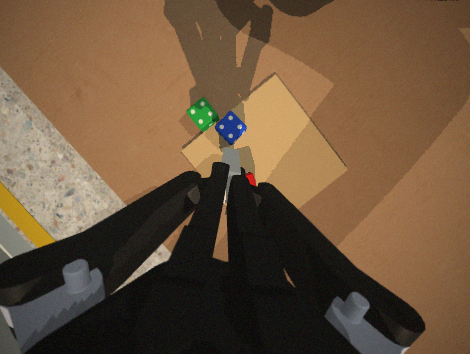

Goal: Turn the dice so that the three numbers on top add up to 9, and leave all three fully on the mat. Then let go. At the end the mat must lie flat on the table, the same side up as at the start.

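Places are measured from the arm's base along level axes (x ahead, y left, z up), in centimetres.
Pixels of known places: gripper, fingertip midpoint: (229, 160).
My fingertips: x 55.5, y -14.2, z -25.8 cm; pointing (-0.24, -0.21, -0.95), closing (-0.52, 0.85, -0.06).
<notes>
Behind a point stands the place of what it marks.
The gripper (231, 162) {x 55.5, y -14.2, z -25.8 cm} is shut, its grey fingertips together with nothing between them, over the left part of the tan mat (285, 115) {x 47.4, y -12.8, z -27.9 cm}. A blue die (230, 127) {x 52.9, y -16.4, z -25.4 cm} with four pips on its upper face is just beyond the fingertips, at the mat's upper-left edge. A green die (201, 114) {x 53.8, y -19.6, z -25.8 cm}, also showing four pips, is to the left of the blue one, mostly or wholly outside that mat edge; its exact contact with the mat is unclear. A red die (251, 179) {x 55.5, y -11.2, z -25.4 cm} shows as a small piece beside the right finger; its top number is hidden.
The brown table top (125, 90) {x 57.3, y -29.0, z -28.3 cm} surrounds the mat. Its edge runs diagonally at the left, beyond which are a speckled surface (55, 155) and a yellow strip (22, 215). The gripper's shadow falls across the table above the dice.
</notes>
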